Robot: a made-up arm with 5 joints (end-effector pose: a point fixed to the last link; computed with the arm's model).
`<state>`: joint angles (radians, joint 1 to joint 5).
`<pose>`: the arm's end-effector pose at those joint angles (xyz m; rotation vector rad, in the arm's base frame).
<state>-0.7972 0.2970 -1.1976 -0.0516 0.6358</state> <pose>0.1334 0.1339 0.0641 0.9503 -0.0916 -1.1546</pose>
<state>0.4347 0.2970 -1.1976 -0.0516 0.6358</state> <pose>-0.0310 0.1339 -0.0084 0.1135 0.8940 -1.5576</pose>
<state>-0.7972 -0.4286 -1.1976 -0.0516 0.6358</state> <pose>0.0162 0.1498 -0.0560 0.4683 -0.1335 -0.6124</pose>
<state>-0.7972 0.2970 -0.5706 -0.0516 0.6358</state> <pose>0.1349 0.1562 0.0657 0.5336 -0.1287 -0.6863</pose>
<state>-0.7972 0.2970 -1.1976 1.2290 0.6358</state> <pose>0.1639 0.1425 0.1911 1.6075 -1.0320 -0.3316</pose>
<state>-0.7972 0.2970 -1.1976 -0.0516 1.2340</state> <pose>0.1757 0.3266 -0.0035 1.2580 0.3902 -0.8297</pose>
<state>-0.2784 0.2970 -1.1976 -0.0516 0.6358</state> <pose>0.0762 0.1339 0.0084 0.6257 0.3264 -1.3669</pose>
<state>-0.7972 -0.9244 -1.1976 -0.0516 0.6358</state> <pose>-0.0546 0.0923 -0.1284 0.1408 -0.1533 -0.2399</pose>
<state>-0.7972 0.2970 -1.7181 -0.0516 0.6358</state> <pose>0.1252 0.1193 0.0557 1.2983 -0.0507 -1.5408</pose>
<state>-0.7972 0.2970 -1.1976 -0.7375 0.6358</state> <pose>0.0643 0.1289 0.0389 0.4830 0.4208 -1.4508</pose>
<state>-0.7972 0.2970 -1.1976 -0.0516 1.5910</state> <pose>0.1609 0.4513 -0.0014 1.4086 0.6755 -0.6031</pose>
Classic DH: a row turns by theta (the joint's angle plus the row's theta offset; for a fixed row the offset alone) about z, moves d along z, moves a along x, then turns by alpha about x. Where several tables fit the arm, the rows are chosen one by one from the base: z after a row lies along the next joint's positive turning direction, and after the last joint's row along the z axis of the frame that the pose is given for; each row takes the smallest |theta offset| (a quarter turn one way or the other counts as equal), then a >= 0, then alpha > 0; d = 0 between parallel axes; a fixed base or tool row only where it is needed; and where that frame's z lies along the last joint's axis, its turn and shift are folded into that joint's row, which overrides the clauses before.
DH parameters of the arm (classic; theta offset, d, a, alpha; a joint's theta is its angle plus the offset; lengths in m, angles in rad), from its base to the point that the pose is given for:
base (fixed): 0 0.144 0 -1.5708
joint 1: 0 -0.0791 -0.0688 -1.5708
joint 2: -1.5633 0 0.2386 3.1416
joint 3: 0.0075 -0.0423 0.0434 1.5708
joint 4: 1.5708 -0.2055 0.1656 1.5708
joint 5: 1.5708 -0.0057 0.3424 1.5708
tool (fixed): 0 -0.0891 0 0

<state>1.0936 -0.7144 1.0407 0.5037 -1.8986</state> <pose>0.3757 -0.0863 0.3080 1.7183 -0.1504 -0.2350</pose>
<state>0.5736 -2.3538 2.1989 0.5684 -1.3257</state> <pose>-0.1835 -0.1760 0.6863 -1.1809 -1.0327 -1.3857</pose>
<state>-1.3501 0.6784 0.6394 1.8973 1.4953</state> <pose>-0.0494 0.3340 -0.0268 0.3062 0.0618 1.8727</pose>
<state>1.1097 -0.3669 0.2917 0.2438 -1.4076</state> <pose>0.3179 0.0429 0.4724 0.6969 -0.2055 -0.0223</pose>
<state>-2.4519 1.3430 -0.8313 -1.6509 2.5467</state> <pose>-0.3947 0.3651 0.5220 1.6944 1.7787 0.7387</pose>
